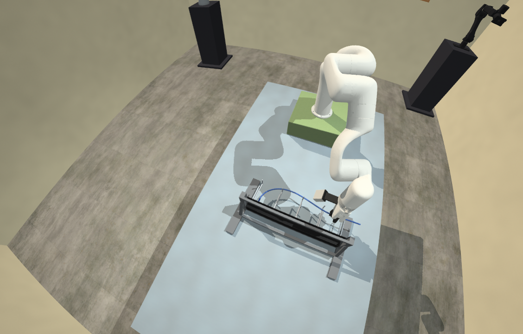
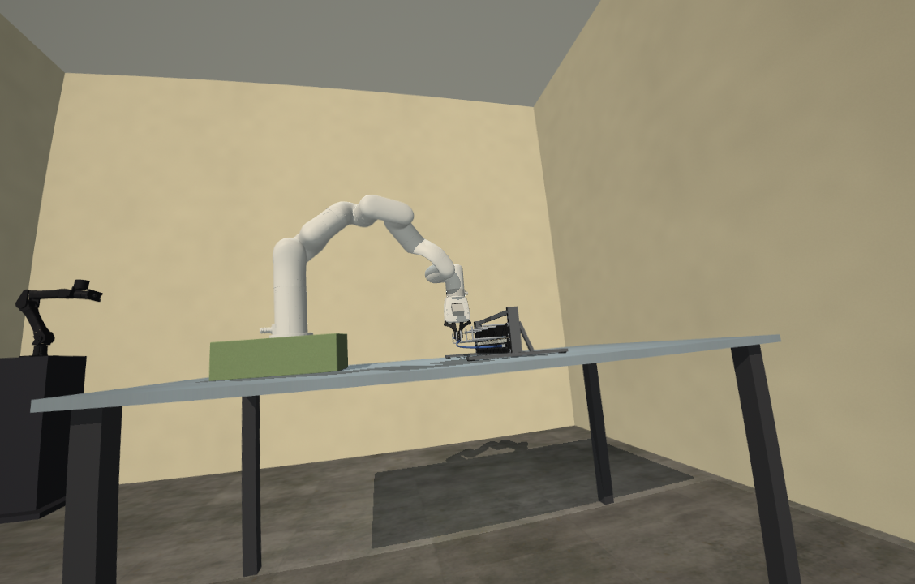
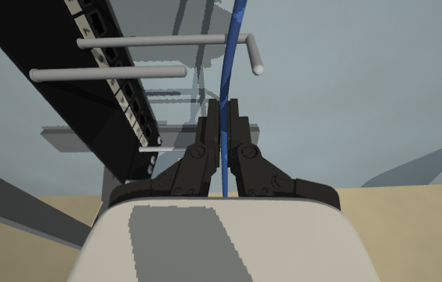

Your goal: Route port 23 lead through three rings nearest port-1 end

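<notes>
Right now my hand is 80 mm short of the patch panel rack, 160 mm to the left of it and 20 mm above it.
</notes>
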